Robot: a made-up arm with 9 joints. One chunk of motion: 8 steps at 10 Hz.
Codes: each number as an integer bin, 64 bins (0 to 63) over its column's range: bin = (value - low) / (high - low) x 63, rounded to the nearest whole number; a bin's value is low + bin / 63 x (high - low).
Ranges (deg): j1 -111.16..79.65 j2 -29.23..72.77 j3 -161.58..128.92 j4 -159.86..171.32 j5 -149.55..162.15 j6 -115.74..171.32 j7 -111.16..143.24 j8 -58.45..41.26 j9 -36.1..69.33
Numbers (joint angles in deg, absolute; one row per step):
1: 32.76 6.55 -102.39 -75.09 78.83 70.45 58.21 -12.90 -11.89
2: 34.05 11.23 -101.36 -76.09 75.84 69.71 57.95 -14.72 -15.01
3: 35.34 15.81 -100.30 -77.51 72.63 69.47 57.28 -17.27 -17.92
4: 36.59 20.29 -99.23 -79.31 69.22 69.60 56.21 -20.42 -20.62
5: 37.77 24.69 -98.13 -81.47 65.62 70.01 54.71 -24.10 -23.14
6: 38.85 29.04 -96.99 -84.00 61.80 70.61 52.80 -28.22 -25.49
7: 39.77 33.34 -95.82 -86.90 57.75 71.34 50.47 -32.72 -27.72
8: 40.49 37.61 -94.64 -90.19 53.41 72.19 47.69 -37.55 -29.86
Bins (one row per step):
1: 48 22 13 16 46 41 42 29 14
2: 48 25 13 16 46 41 42 28 13
3: 48 28 13 16 45 41 42 26 11
4: 49 31 14 15 44 41 41 24 9
5: 49 33 14 15 43 41 41 22 8
6: 50 36 14 14 43 41 41 19 6
7: 50 39 14 14 42 41 40 16 5
8: 50 41 15 13 41 41 39 13 4

